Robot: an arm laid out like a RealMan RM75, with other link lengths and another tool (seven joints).
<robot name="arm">
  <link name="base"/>
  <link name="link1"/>
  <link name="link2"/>
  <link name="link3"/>
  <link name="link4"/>
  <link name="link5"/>
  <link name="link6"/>
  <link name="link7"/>
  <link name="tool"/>
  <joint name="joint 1" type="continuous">
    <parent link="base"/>
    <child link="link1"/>
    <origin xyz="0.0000 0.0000 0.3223" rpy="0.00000 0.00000 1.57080"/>
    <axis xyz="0 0 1"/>
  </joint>
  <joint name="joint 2" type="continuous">
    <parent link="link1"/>
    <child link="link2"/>
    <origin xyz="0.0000 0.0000 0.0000" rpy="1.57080 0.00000 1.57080"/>
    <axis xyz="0 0 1"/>
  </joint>
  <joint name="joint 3" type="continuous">
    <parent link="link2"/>
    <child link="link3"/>
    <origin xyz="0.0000 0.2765 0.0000" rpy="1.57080 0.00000 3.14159"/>
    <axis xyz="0 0 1"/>
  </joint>
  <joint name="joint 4" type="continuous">
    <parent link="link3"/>
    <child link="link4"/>
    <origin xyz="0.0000 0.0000 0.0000" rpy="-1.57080 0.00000 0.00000"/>
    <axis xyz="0 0 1"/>
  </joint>
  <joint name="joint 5" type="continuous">
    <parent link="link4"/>
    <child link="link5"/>
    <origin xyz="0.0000 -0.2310 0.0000" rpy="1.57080 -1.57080 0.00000"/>
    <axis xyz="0 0 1"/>
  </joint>
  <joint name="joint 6" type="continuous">
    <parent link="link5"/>
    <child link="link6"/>
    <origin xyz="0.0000 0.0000 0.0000" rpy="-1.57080 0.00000 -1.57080"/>
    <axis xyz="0 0 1"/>
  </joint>
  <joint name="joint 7" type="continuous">
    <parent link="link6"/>
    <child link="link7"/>
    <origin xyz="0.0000 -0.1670 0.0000" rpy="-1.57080 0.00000 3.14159"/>
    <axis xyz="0 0 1"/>
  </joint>
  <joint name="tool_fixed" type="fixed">
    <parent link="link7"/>
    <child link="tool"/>
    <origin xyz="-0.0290 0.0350 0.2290" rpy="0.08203 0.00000 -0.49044"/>
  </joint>
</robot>
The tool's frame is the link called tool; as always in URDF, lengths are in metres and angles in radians. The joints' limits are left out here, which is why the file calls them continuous.
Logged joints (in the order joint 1, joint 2, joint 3, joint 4, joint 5, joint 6, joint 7), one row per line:
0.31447 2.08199 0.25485 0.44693 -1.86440 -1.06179 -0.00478
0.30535 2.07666 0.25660 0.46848 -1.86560 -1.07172 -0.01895
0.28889 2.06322 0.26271 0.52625 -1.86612 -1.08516 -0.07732
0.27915 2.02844 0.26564 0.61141 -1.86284 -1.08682 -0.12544
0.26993 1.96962 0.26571 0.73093 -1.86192 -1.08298 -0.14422
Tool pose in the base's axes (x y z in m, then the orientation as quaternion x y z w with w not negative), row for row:
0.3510 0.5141 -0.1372 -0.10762 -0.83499 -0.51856 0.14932
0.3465 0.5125 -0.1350 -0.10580 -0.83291 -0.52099 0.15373
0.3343 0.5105 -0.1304 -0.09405 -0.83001 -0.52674 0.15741
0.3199 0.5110 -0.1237 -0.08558 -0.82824 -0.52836 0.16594
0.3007 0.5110 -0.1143 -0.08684 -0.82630 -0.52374 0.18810
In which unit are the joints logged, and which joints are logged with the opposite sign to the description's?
The joints are logged in radians. Opposite sign: none.
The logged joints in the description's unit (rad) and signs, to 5 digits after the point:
0.31447 2.08199 0.25485 0.44693 -1.86440 -1.06179 -0.00478
0.30535 2.07666 0.25660 0.46848 -1.86560 -1.07172 -0.01895
0.28889 2.06322 0.26271 0.52625 -1.86612 -1.08516 -0.07732
0.27915 2.02844 0.26564 0.61141 -1.86284 -1.08682 -0.12544
0.26993 1.96962 0.26571 0.73093 -1.86192 -1.08298 -0.14422

